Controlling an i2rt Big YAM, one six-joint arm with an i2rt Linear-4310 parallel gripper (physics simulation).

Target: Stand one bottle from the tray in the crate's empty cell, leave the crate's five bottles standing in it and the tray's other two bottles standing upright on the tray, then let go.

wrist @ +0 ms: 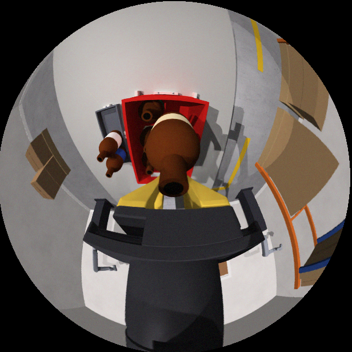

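My gripper (173,177) is shut on a brown bottle with a cream label band (172,142). The bottle is held neck toward me, over the red crate (131,145) in the view. Its base, and how high it is above the crate, cannot be seen. In the crate, a brown bottle (151,110) shows at the back left, and parts of others show along the left side, one near the front (149,169). The held bottle hides the crate's middle and much of its right. Left of the crate, a white-labelled bottle (109,144) and a blue-labelled bottle (115,163) stand at the grey tray (111,122).
The tray lies close beside the crate's left wall. Cardboard boxes (51,177) (302,155) stand far off at the left and right. An orange-framed rack (283,204) is at the far right. Yellow floor lines (240,161) run beyond the table's right edge.
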